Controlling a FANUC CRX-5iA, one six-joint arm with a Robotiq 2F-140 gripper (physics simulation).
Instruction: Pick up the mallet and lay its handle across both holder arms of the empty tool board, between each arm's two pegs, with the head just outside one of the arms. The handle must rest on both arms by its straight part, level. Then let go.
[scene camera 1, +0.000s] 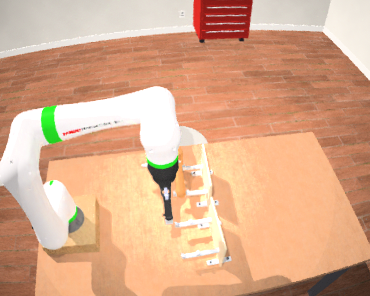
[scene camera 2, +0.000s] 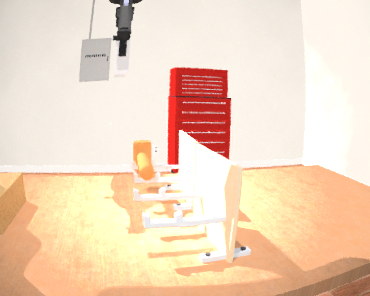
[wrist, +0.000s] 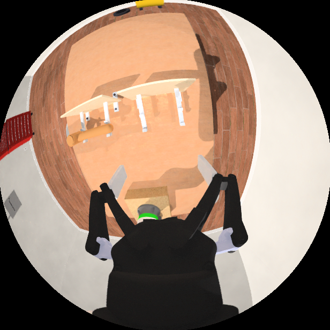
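Where they show: gripper, between the fingertips: (scene camera 2: 120, 76); arm's base, origin of its link: (scene camera 1: 69, 219).
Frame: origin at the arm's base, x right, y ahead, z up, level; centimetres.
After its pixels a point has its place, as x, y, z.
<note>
The orange mallet (scene camera 1: 181, 184) @(-1.8, 55.5, 4.2) (scene camera 2: 145, 166) @(2.4, 53.6, 4.1) (wrist: 95, 133) lies across the two arms of the far tool board (scene camera 1: 206, 172) @(-2.2, 67.7, 8.0) (wrist: 90, 106). In scene camera 1 my arm hides its head. The empty tool board (scene camera 1: 218, 232) @(29.1, 61.7, 8.4) (scene camera 2: 221, 195) @(31.3, 61.4, 4.2) (wrist: 160, 86) stands beside it, nearer scene camera 2. Its two white holder arms, one (scene camera 1: 197, 222) @(17.8, 56.7, 0.6) (wrist: 142, 114) next to the far board and one (scene camera 1: 200, 254) @(33.1, 52.9, 0.4) (scene camera 2: 192, 221) @(33.6, 54.2, 0.4) (wrist: 179, 107) at the outer end, carry nothing. My gripper (scene camera 1: 169, 220) (scene camera 2: 122, 54) (wrist: 160, 166) is open and empty, high above the table on the holder arms' side, well clear of the mallet.
Both boards stand upright on white feet on the wooden table (scene camera 1: 285, 200) @(16.2, 106.0, -8.8) (scene camera 2: 75, 240) @(19.6, 30.9, -8.8) (wrist: 135, 45). The robot's base sits on a wooden block (scene camera 1: 90, 220) @(3.5, 10.1, 0.5) (wrist: 162, 200) at the table's left in scene camera 1. A red cabinet (scene camera 1: 225, 20) (scene camera 2: 205, 120) (wrist: 16, 134) stands beyond the table.
</note>
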